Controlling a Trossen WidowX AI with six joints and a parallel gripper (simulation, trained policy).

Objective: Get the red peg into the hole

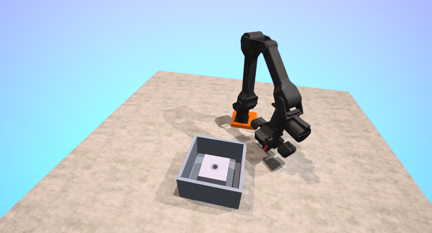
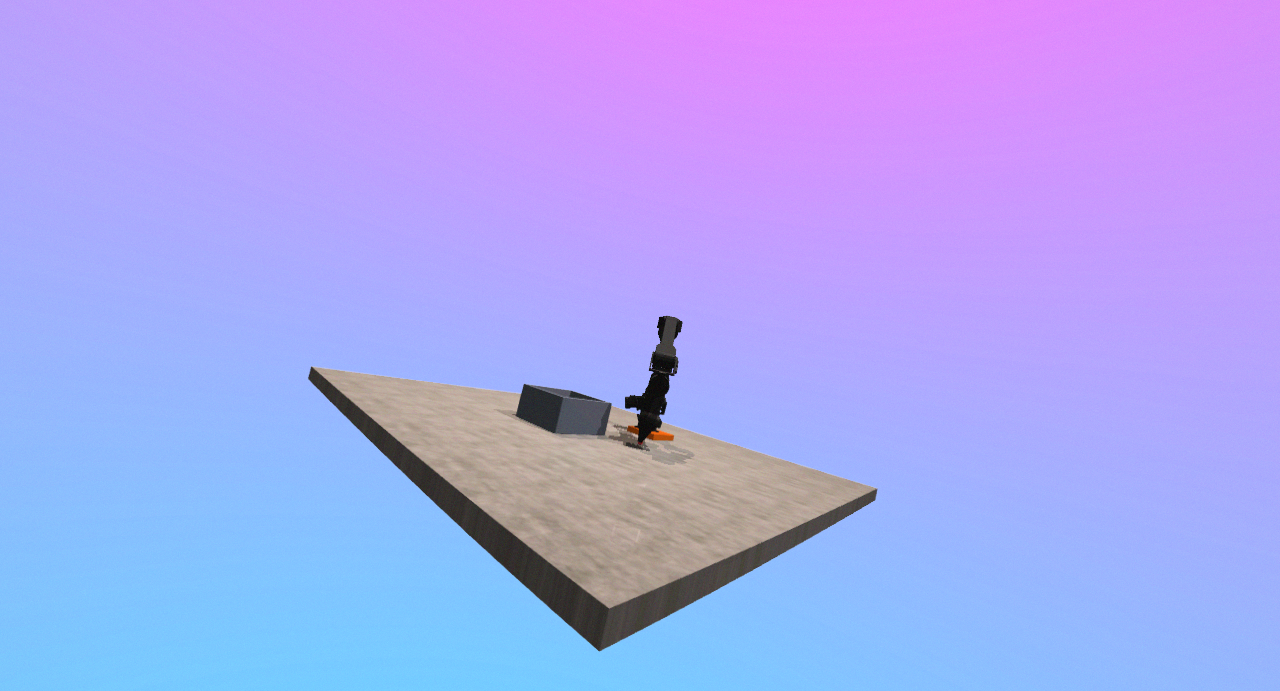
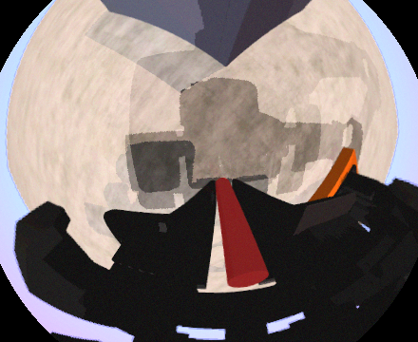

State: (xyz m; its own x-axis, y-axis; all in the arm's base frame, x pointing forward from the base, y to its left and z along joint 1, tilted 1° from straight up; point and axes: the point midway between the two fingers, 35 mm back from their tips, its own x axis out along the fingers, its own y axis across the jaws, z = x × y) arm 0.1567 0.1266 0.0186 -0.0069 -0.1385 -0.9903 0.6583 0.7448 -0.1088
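Now: gripper tip 3 cm below the red peg. The rest, counted from my gripper tip: grey box (17 cm ahead, 16 cm to the right, 2 cm above).
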